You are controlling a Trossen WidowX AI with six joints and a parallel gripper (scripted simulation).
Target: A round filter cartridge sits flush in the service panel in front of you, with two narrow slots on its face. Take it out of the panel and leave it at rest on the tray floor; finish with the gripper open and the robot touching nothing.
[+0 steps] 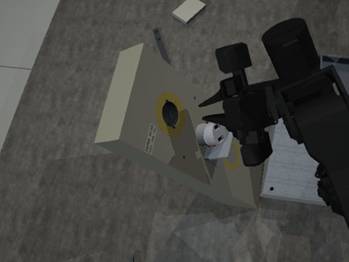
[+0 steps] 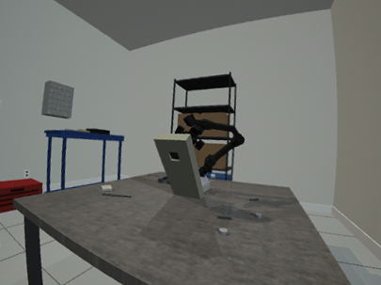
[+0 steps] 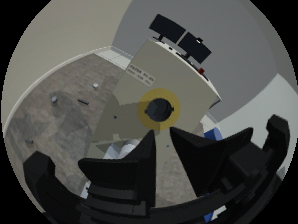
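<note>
Now: gripper tip 20 mm past the round filter cartridge and 90 mm above it. From my gripper tip the other things lie so: block: 180 mm ahead, 470 mm to the right, 300 mm below; tray: 310 mm behind, 330 mm to the right, 300 mm below.
</note>
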